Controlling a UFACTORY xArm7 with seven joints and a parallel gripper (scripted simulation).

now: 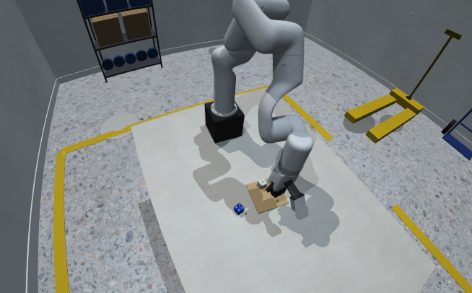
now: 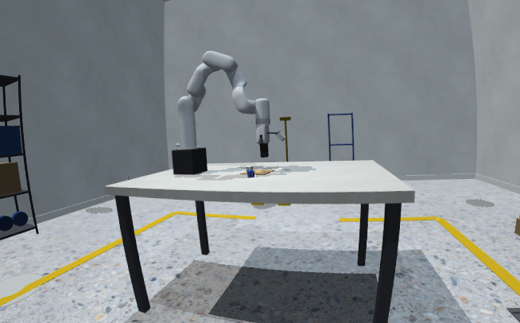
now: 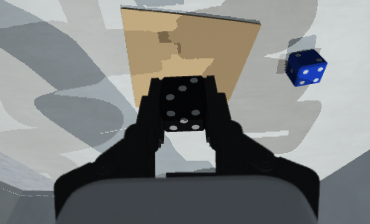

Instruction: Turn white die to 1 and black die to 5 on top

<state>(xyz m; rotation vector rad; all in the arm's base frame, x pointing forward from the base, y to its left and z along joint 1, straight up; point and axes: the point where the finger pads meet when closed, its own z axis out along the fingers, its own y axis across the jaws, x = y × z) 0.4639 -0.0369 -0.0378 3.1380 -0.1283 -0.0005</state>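
Right now the tan mat is 4 cm behind my hand and 10 cm below it. From my hand the other things lie so: black die (1 cm below); blue die (4 cm behind, 14 cm to the right, 9 cm below); white die (9 cm behind, 1 cm to the left, 8 cm below).
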